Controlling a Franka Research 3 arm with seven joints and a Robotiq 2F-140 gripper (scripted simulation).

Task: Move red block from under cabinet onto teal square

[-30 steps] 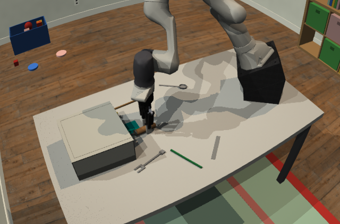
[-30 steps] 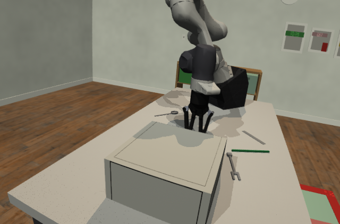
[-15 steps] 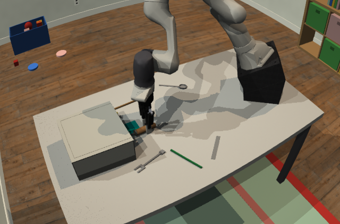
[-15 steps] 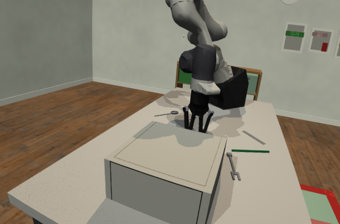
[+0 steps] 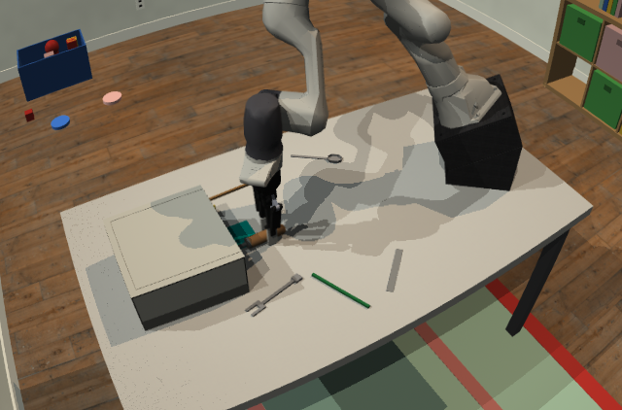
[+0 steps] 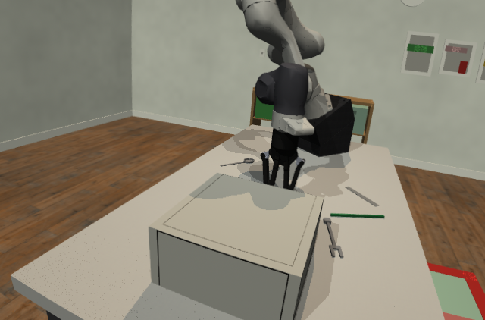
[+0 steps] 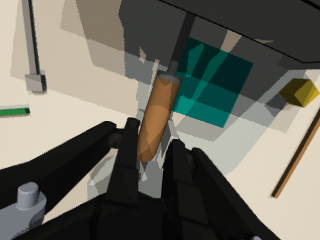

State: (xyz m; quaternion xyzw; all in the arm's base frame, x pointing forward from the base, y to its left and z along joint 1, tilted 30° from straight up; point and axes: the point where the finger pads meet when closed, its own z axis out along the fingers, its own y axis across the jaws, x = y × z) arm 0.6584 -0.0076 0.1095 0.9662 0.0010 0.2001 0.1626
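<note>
The teal square is 70 mm ahead of my hand, 60 mm to the right of it and 40 mm below it. Round my hand: tool with grey shaft (140 mm ahead, 40 mm to the right, 20 mm below); then grey forked tool (170 mm to the left, 90 mm ahead, 30 mm below); then yellow block (170 mm to the right, 90 mm ahead, 20 mm below).
</note>
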